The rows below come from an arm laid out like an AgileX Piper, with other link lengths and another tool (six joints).
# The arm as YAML. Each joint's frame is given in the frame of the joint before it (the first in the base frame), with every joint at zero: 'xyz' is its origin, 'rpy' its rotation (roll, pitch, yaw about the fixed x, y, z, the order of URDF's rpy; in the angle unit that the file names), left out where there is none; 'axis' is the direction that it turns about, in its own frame. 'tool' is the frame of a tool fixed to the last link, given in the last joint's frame.
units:
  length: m
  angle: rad
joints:
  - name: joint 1
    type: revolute
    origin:
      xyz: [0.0, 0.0, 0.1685]
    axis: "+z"
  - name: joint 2
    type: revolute
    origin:
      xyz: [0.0, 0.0, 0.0]
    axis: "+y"
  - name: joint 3
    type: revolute
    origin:
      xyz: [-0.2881, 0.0, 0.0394]
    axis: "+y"
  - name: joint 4
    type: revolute
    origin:
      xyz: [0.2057, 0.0, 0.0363]
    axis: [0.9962, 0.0, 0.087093]
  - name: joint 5
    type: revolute
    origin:
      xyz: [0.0, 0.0, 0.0]
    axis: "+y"
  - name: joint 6
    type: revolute
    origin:
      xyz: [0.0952, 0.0, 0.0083]
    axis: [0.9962, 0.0, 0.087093]
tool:
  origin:
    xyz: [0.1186, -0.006, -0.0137]
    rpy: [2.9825, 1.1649, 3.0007]
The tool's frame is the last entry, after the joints.
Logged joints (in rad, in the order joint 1, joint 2, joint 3, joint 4, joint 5, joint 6), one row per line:
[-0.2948, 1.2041, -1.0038, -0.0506, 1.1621, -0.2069]
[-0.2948, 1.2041, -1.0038, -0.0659, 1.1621, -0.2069]
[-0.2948, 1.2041, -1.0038, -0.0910, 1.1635, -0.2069]
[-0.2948, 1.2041, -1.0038, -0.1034, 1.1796, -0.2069]
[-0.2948, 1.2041, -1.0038, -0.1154, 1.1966, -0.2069]
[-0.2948, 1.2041, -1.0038, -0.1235, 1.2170, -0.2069]
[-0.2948, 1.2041, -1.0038, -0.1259, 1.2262, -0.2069]
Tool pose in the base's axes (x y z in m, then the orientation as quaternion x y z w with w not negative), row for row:
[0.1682, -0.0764, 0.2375, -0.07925, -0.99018, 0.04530, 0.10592]
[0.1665, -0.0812, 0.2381, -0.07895, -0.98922, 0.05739, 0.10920]
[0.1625, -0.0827, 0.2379, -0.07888, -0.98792, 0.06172, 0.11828]
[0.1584, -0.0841, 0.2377, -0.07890, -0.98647, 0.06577, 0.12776]
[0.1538, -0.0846, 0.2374, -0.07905, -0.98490, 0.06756, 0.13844]
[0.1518, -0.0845, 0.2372, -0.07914, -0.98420, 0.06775, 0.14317]
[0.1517, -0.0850, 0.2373, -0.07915, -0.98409, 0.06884, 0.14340]
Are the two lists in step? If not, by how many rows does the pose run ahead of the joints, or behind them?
The pose runs 1 row ahead of the joints: the pose in row i belongs to the joints in row i + 1.
